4 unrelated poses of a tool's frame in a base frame.
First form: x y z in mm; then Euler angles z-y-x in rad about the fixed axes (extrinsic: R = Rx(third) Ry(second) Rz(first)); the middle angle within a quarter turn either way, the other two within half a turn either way.
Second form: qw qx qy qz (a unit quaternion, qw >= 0); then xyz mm. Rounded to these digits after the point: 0 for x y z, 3 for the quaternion.
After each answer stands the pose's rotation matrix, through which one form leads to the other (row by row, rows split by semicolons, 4 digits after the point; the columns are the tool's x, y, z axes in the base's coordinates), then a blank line. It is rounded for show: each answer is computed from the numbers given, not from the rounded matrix.
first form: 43 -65 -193 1.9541 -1.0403 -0.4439
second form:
0.383 -0.509 -0.113 0.763 43 -65 -193
-0.1892 -0.4692 -0.8626; 0.6990 -0.6813 0.2173; -0.6896 -0.5618 0.4569

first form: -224 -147 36 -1.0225 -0.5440 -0.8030
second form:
0.825 -0.207 -0.400 -0.342 -224 -147 36
0.4460 0.7302 -0.5176; -0.3987 0.6798 0.6156; 0.8014 -0.0682 0.5943

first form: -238 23 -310 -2.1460 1.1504 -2.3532
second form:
0.287 0.554 0.581 0.523 -238 23 -310
-0.2220 0.3424 0.9129; 0.9438 -0.1598 0.2894; 0.2450 0.9259 -0.2877

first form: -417 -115 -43 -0.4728 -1.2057 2.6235
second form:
0.077 0.808 0.045 -0.582 -417 -115 -43
0.3179 0.1626 -0.9341; -0.0162 -0.9841 -0.1768; -0.9480 0.0714 -0.3102

